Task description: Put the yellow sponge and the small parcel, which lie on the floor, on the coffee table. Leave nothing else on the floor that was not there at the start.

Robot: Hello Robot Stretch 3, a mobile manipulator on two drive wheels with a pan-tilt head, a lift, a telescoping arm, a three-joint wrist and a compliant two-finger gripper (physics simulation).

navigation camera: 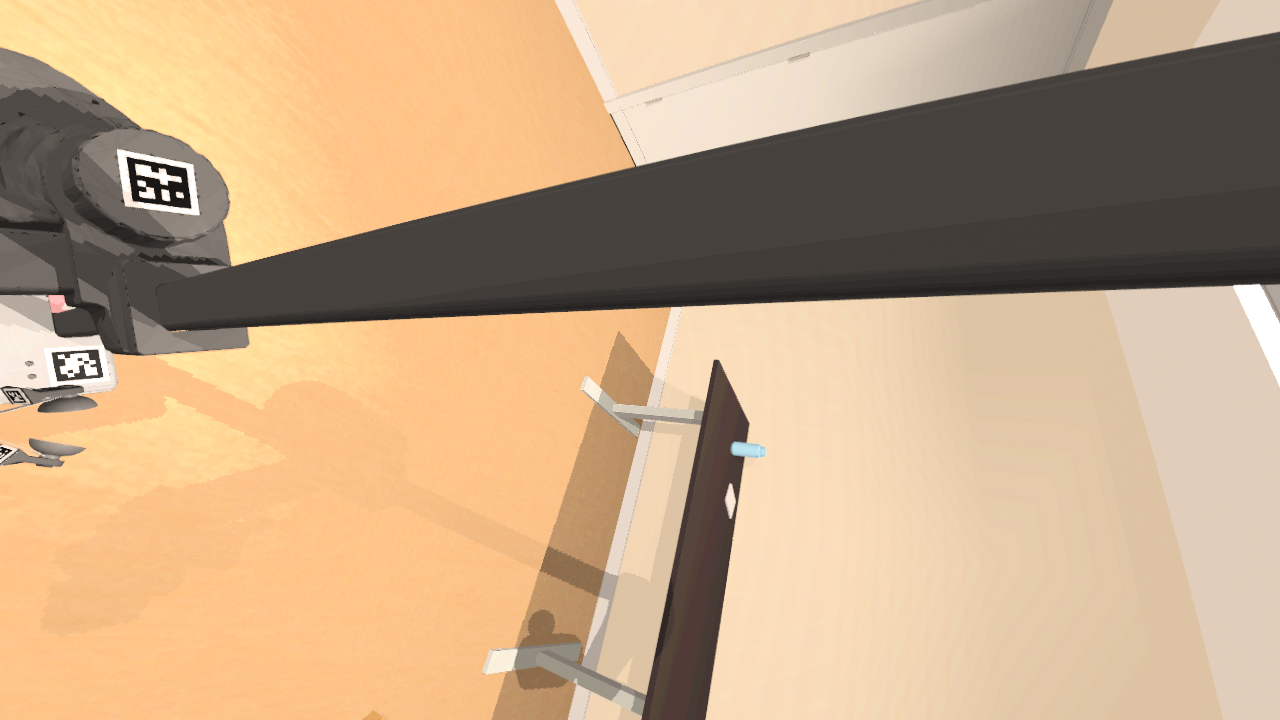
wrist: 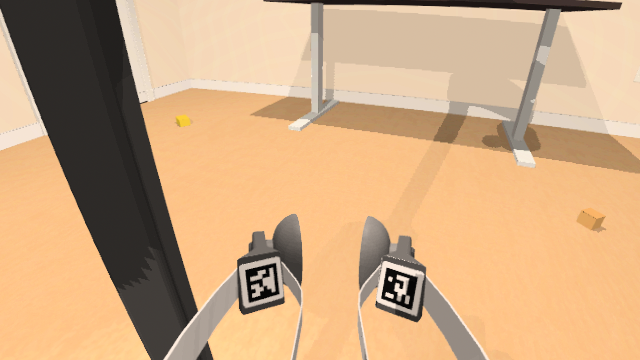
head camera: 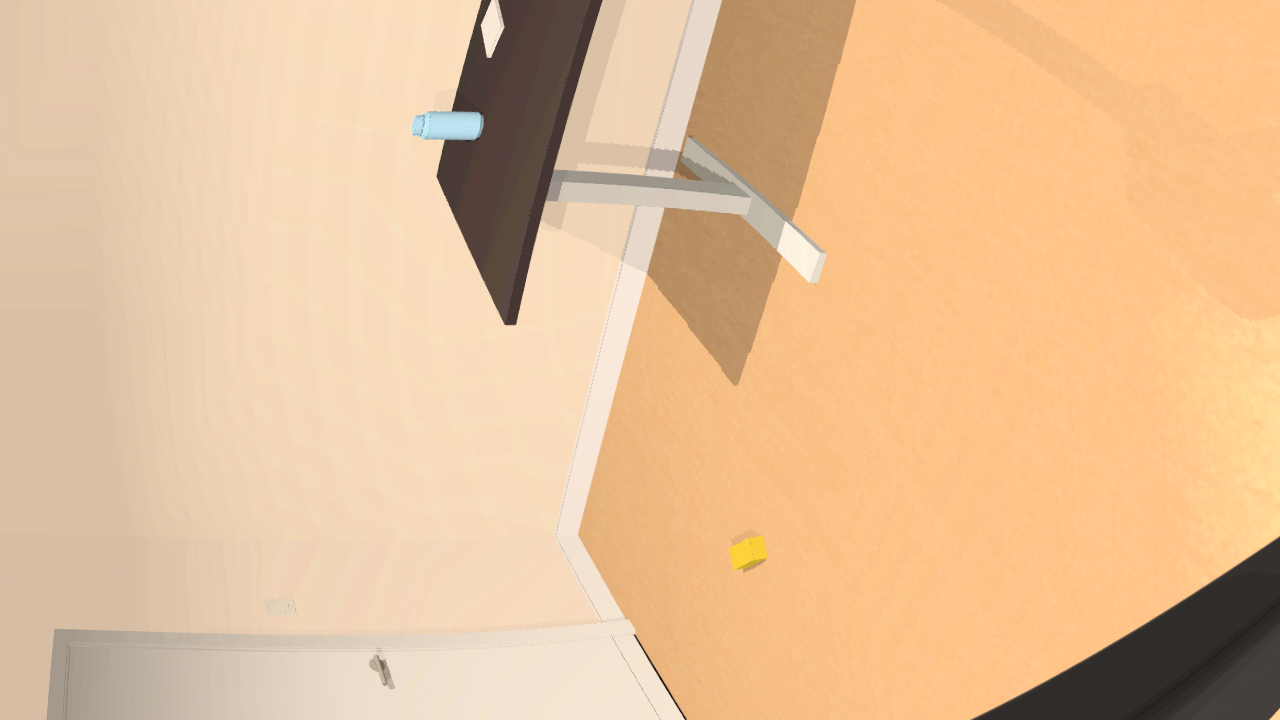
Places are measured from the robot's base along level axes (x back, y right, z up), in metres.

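Pixels of known places: gripper, between the fingertips: (navigation camera: 89, 425) (wrist: 330, 240).
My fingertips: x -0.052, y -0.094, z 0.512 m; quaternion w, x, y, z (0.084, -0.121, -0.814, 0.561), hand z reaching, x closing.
Note:
Ahead of a thing's pixels: the offset from my fingertips to its middle.
The yellow sponge (head camera: 748, 553) (wrist: 183, 120) lies on the floor, near the corner by the door in the head view and at the left in the wrist view. The small parcel @(dy -0.422, dx -1.092, dz -0.486 m) (wrist: 591, 219), an orange-brown box, lies on the floor at the right of the wrist view; a tiny part of a brownish thing shows at the bottom edge of the navigation view. My gripper (wrist: 330, 240) (navigation camera: 64, 426) is open and empty above the floor, well apart from both. I cannot make out a coffee table in these views.
A dark-topped desk (head camera: 528, 179) (navigation camera: 693, 537) (wrist: 450, 4) on grey legs stands along the wall, with a light blue bottle @(dy -1.878, dx -0.603, dz +0.291 m) (head camera: 452, 125) (navigation camera: 747, 449) and a white flat thing (head camera: 492, 28) (navigation camera: 730, 500) on it. A door (head camera: 223, 680) is beside the corner. The robot's dark mast (wrist: 100, 175) shows at the left.

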